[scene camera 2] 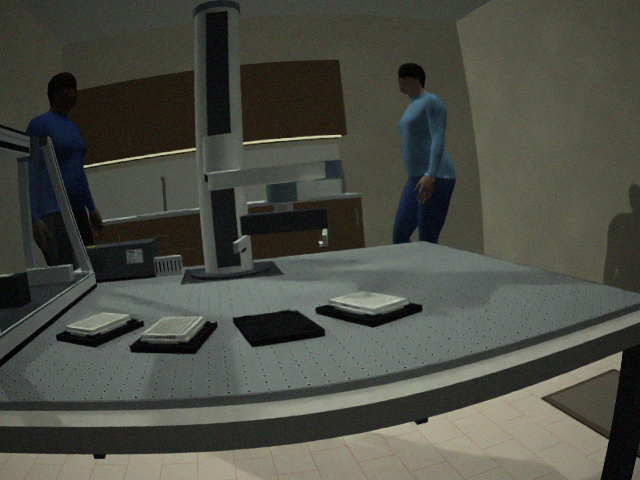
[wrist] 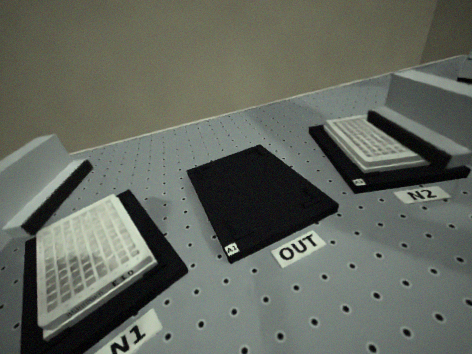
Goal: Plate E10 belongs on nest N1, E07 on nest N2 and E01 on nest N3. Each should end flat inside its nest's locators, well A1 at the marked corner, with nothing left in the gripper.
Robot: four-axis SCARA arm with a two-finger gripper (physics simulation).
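Pixels of known places: gripper, fingertip midpoint: [scene camera 2: 279, 244] [wrist: 222, 124]; arm's base, link origin: [scene camera 2: 230, 276].
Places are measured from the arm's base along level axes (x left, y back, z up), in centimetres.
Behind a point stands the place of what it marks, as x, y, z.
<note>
My gripper [scene camera 2: 282, 240] {9.0, -61.0, 14.6} [wrist: 222, 124] {9.0, -61.0, 14.6} is open and empty, high above the table near the column. Plate E10 [scene camera 2: 368, 302] {22.4, -70.5, 3.8} [wrist: 90, 255] {22.1, -66.4, 3.9}, white with its label facing the wrist camera, lies on black nest N1 [scene camera 2: 372, 319] {21.0, -77.1, 2.5} [wrist: 165, 265] {15.9, -63.8, 2.6}; that nest's A1 mark does not show. A second white plate [scene camera 2: 175, 329] {-11.8, -74.2, 3.7} [wrist: 375, 142] {-10.8, -70.2, 3.8} lies on nest N2 [scene camera 2: 162, 348] {-13.9, -80.1, 2.2} [wrist: 400, 176] {-9.4, -64.9, 2.5}; its label is unreadable. A third white plate [scene camera 2: 98, 323] {-28.8, -65.9, 3.7} lies on the leftmost nest [scene camera 2: 95, 339] {-27.9, -73.3, 2.5} in the scene view; neither label is readable. All three plates look flat.
The bare black OUT nest [scene camera 2: 279, 328] {5.9, -74.9, 2.5} [wrist: 260, 200] {5.5, -68.0, 2.5} lies between N1 and N2. A framed enclosure [scene camera 2: 67, 204] {-51.5, -8.2, 28.3} stands at the table's left edge. A dark box [scene camera 2: 121, 260] {-36.5, 3.5, 7.9} and a small white rack stand left of the robot column [scene camera 2: 219, 149] {-0.3, -22.5, 36.8}. Two people stand behind the table.
</note>
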